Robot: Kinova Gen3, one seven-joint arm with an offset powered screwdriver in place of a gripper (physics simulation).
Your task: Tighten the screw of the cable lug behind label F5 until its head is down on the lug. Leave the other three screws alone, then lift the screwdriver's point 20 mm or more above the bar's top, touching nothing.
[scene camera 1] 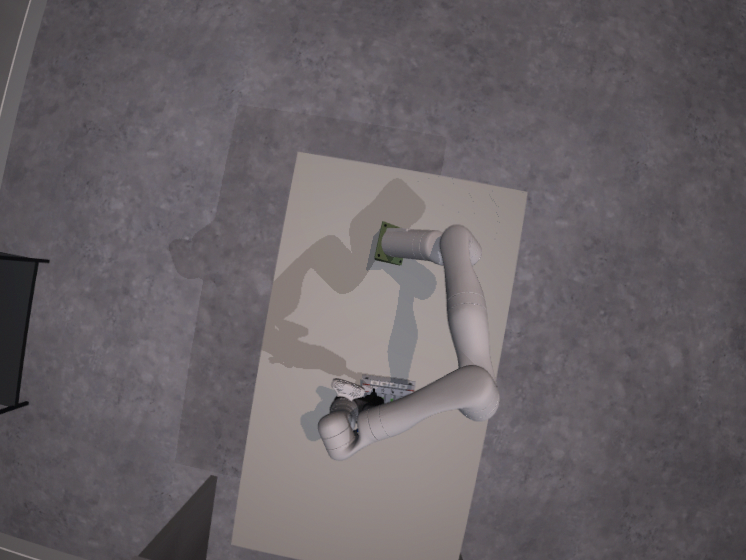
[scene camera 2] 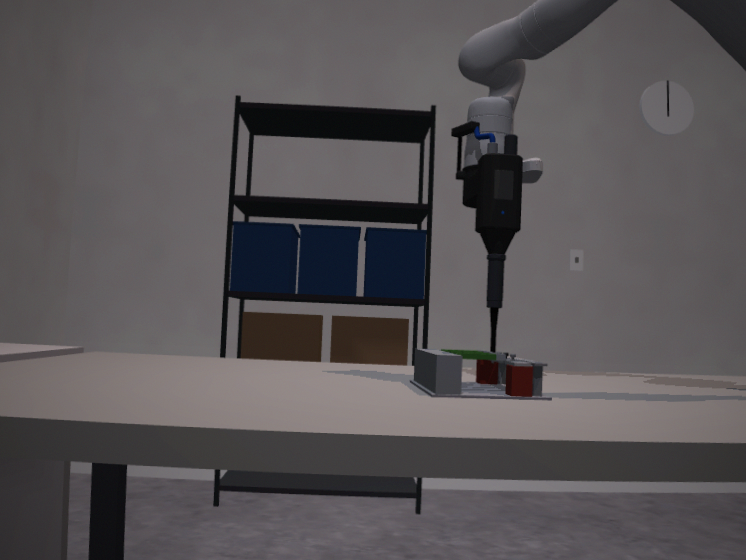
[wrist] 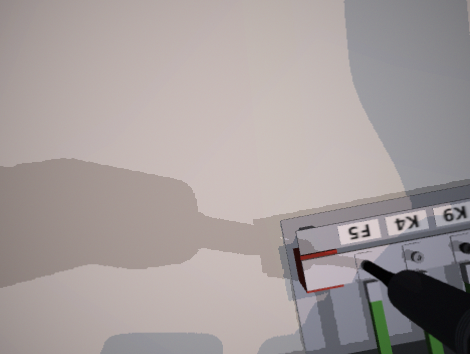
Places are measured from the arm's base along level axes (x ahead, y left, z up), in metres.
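Pixels of known places: hand, its tool point: [scene camera 1: 373, 389] [wrist: 366, 266]; arm's base, origin of its link: [scene camera 1: 392, 242].
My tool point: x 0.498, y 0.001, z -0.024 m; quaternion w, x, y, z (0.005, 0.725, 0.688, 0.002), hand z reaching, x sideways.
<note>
For each thing: its top centre in the pictures, then the offset to it from my tool point. "spot": a spot on its surface instead. Level surfaces: height alone.
- bar, a spot on its surface: [wrist: 327, 274] spot: dx +0.001, dy -0.025, dz -0.004 m
- label F5, centre of its top: [wrist: 359, 231] dx -0.023, dy +0.001, dz -0.003 m
- green cable, a spot on its surface: [wrist: 381, 325] spot: dx +0.037, dy +0.001, dz +0.004 m
- K4 screw, centre of its top: [wrist: 418, 257] dx +0.000, dy +0.033, dz +0.004 m
- K9 screw, a spot on its surface: [wrist: 465, 248] spot: dx -0.001, dy +0.063, dz +0.005 m
- Label K4, centre of its top: [wrist: 407, 222] dx -0.022, dy +0.033, dz -0.003 m
- label K9, centre of its top: [wrist: 455, 213] dx -0.022, dy +0.065, dz -0.003 m
- grey block, a spot on its surface: [scene camera 2: 437, 371] spot: dx +0.101, dy +0.137, dz -0.017 m
- table, height of its surface: dz -0.045 m
The powered screwdriver [scene camera 2: 493, 350] [wrist: 366, 265] points straight down in the scene camera 2 view, its thin point at the top of the bar [wrist: 327, 274]. In the wrist view the point covers the screw place behind label F5 [wrist: 359, 231], so that screw's head and its height are hidden. The point looks to be on or very close to it; contact cannot be made out. A green cable [wrist: 381, 325] runs from the F5 lug. The K4 screw [wrist: 417, 257] and the K9 screw [wrist: 465, 248] show beside it, apart from the point. The tool has no fingers.
Label K4 [wrist: 406, 222] and label K9 [wrist: 452, 213] follow F5 along the strip. Red supports [scene camera 2: 518, 379] [scene camera 2: 486, 371] and a grey block [scene camera 2: 437, 371] stand on the base plate. The arm [scene camera 1: 473, 325] reaches over the table [scene camera 1: 361, 494]. A shelf rack [scene camera 2: 430, 159] stands behind.
</note>
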